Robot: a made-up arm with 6 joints. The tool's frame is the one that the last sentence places. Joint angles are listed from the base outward.
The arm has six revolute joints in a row. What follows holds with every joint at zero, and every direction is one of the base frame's.
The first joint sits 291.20 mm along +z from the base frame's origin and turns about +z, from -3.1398 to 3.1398 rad.
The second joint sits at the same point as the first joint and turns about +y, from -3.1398 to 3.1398 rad.
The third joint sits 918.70 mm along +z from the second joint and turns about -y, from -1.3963 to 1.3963 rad.
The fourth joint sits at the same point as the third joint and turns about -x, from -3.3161 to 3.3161 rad.
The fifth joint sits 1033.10 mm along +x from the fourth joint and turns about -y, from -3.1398 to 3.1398 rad.
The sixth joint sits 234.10 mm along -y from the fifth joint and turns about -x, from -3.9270 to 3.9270 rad.
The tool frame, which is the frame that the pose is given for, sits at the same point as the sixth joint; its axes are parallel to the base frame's.
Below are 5 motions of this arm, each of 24 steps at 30 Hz.
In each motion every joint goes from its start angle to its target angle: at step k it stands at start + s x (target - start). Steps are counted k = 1, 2, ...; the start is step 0. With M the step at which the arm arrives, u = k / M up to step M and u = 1 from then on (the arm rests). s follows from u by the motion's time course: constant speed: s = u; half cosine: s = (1 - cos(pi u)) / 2; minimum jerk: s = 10 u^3 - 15 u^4 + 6 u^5.
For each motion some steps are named. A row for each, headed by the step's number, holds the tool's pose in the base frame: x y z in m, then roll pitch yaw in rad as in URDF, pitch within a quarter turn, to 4 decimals.
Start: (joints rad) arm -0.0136 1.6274 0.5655 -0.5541 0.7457 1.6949
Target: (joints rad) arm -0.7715 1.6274 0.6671 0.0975 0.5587 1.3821
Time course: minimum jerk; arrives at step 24
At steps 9, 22, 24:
9: 1.2902 -0.5148 -0.6924 -1.4071 0.3639 -0.4755
22: 0.9370 -1.2282 -0.5950 -1.4423 0.4026 -0.7133
24: 0.9330 -1.2325 -0.5942 -1.4428 0.4032 -0.7154

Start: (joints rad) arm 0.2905 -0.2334 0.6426 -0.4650 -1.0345 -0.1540
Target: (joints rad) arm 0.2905 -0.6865 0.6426 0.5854 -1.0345 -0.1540
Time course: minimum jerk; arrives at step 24
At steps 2, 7, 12, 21, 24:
2: 0.5631 -0.0506 1.9133 0.4426 0.0988 0.6838
7: 0.4362 -0.1026 1.9643 0.3313 0.0662 0.5523
12: 0.1109 -0.2107 2.0427 0.1268 -0.0688 0.2386
21: -0.3696 -0.3164 2.0383 0.0137 -0.3223 -0.2192
24: -0.3854 -0.3189 2.0358 0.0137 -0.3306 -0.2356

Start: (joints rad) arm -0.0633 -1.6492 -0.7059 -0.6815 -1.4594 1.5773
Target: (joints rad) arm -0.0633 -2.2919 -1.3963 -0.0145 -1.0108 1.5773
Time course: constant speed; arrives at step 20
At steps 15, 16, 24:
15: -0.1232 -0.2229 0.5909 -1.4637 0.2061 0.1035
16: -0.1114 -0.2249 0.5694 -1.4845 0.1893 0.0709
24: -0.0563 -0.2310 0.4890 -1.5682 0.1151 -0.0509

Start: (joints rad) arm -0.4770 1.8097 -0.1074 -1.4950 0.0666 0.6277
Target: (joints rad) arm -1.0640 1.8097 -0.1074 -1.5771 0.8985 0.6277
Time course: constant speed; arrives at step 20
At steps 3, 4, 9, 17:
3: 0.2642 -0.1851 -0.8187 -1.7626 1.1878 3.1094
4: 0.2591 -0.1919 -0.8186 -1.6706 1.1678 -3.1079
9: 0.2313 -0.2240 -0.8186 -1.3441 1.0280 -2.9113
17: 0.1791 -0.2673 -0.8185 -1.1053 0.7400 -2.8761

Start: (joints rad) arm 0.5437 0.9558 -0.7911 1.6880 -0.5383 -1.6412
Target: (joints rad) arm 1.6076 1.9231 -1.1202 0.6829 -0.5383 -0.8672
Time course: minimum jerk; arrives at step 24
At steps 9, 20, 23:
9: 0.3878 0.3742 -0.4021 -2.4897 0.7729 -1.5198
20: 0.1761 -0.1277 -0.2971 -2.9870 -0.2614 -1.2149
23: 0.1868 -0.1443 -0.2747 -2.9962 -0.3157 -1.1871

